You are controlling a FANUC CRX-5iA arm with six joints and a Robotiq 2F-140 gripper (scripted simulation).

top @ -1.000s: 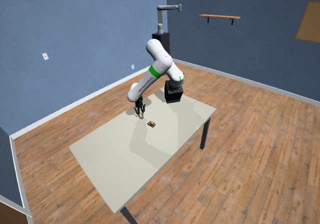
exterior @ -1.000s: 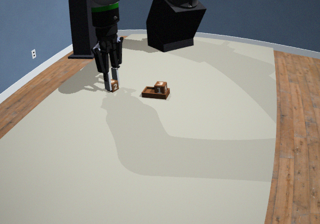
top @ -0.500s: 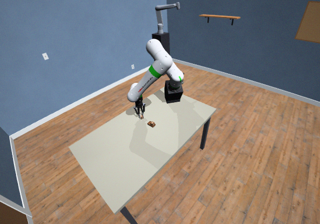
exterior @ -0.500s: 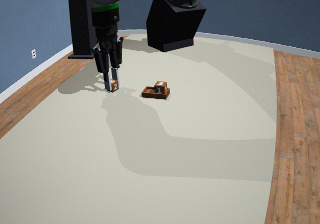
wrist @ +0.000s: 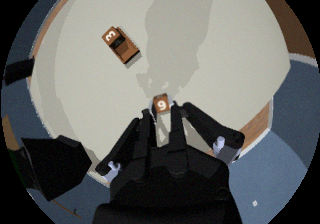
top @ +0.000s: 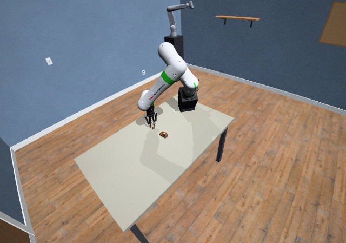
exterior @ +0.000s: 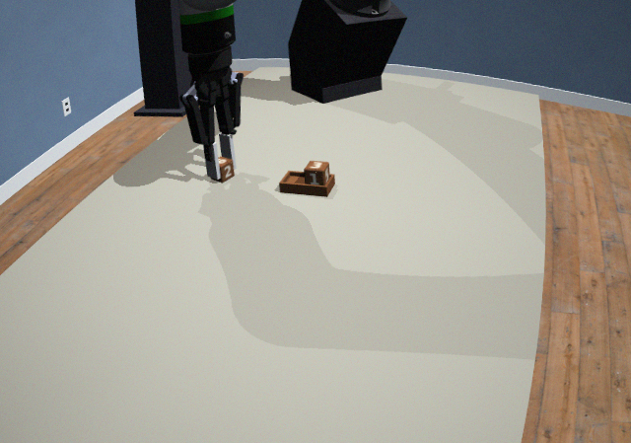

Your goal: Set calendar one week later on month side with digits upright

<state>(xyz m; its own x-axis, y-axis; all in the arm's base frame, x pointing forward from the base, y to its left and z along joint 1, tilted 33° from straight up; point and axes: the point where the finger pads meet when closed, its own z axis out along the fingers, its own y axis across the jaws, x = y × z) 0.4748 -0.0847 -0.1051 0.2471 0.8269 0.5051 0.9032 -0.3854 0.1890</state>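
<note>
Right now my hand is 160 mm to the right of the brown wooden tray and 30 mm above it.
</note>
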